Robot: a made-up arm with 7 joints.
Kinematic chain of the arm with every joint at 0, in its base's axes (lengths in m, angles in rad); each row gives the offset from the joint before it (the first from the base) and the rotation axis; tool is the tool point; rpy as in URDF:
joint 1: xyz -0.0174 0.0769 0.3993 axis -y
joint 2: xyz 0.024 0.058 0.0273 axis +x
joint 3: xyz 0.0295 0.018 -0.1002 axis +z
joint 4: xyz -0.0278 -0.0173 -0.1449 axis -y
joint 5: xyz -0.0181 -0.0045 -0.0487 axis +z
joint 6: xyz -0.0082 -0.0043 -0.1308 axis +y
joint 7: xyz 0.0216 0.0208 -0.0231 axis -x
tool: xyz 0.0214 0.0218 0.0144 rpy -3.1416 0 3.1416
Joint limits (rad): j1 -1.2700..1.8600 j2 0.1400..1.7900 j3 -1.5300..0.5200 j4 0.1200..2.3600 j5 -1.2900..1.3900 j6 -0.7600..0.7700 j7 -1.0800..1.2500
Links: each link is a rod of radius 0.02 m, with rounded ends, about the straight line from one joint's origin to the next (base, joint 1, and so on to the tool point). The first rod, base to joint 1, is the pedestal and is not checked.
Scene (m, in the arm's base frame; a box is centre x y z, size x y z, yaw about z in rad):
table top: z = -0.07
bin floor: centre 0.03 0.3 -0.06 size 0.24 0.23 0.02 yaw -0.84
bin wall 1: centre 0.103 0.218 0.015 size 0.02 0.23 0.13 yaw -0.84
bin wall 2: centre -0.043 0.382 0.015 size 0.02 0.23 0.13 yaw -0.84
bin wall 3: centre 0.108 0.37 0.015 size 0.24 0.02 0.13 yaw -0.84
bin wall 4: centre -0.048 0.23 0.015 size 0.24 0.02 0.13 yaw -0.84
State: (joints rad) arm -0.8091 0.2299 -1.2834 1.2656 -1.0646 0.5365 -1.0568
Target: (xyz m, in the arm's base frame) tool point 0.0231 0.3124 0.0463
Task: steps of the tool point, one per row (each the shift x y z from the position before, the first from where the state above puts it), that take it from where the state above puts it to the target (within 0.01 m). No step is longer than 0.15 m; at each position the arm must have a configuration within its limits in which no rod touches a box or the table.
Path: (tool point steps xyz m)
1: -0.0525 0.1135 -0.0016
2: -0.0145 0.1286 0.0305
3: 0.0330 0.1227 0.0568
4: 0.0645 -0.0355 -0.0567
5: 0.0886 -0.0361 -0.0261
6: 0.0932 -0.0354 0.0160
7: 0.0076 0.0057 -0.0458
8: 0.0008 0.0006 -0.0415
9: -0.0084 -0.0063 -0.0368

